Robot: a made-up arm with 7 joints. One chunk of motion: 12 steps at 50 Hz.
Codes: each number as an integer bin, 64 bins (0 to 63) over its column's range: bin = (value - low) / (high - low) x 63, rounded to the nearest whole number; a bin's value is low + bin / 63 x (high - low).
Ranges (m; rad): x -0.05..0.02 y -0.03..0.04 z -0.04..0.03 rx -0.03..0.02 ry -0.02..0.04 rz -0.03..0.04
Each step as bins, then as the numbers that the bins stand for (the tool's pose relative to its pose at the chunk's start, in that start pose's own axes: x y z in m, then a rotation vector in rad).
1 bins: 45 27 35 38 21 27
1 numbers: 0.0000 0.0000 -0.0011 0.0002 0.0000 0.0000
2 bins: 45 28 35 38 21 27
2 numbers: 0.0000 0.0011 -0.0011 0.0002 0.0000 0.0000
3 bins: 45 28 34 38 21 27
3 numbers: 0.0000 0.0011 -0.0022 0.0002 0.0000 0.0000
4 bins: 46 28 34 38 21 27
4 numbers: 0.0011 0.0011 -0.0022 0.0002 0.0000 0.0000
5 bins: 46 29 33 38 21 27
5 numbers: 0.0011 0.0022 -0.0033 0.0002 0.0000 0.0000
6 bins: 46 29 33 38 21 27
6 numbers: 0.0011 0.0022 -0.0033 0.0002 0.0000 0.0000
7 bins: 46 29 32 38 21 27
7 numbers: 0.0011 0.0022 -0.0044 0.0002 0.0000 0.0000
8 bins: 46 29 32 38 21 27
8 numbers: 0.0011 0.0022 -0.0044 0.0002 0.0000 0.0000
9 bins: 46 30 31 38 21 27
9 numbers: 0.0011 0.0033 -0.0056 0.0002 0.0000 0.0000
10 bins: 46 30 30 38 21 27
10 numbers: 0.0011 0.0033 -0.0067 0.0002 0.0000 0.0000
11 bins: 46 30 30 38 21 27
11 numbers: 0.0011 0.0033 -0.0067 0.0002 0.0000 0.0000
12 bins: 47 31 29 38 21 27
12 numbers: 0.0022 0.0044 -0.0078 0.0002 0.0000 0.0000
